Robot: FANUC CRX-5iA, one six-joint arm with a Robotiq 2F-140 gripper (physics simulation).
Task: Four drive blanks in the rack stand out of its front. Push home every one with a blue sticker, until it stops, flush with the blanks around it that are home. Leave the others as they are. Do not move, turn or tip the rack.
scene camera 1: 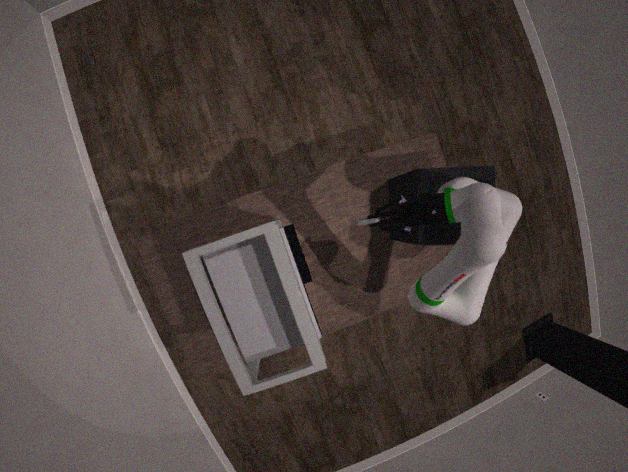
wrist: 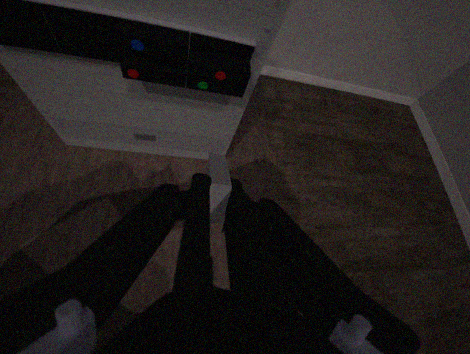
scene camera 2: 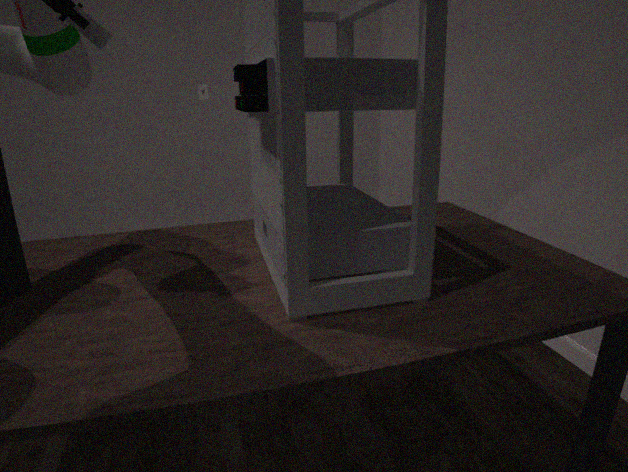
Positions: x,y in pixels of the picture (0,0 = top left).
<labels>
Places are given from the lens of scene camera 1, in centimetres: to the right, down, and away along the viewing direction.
grey rack (scene camera 1: 259,274): -20, 14, 88
</labels>
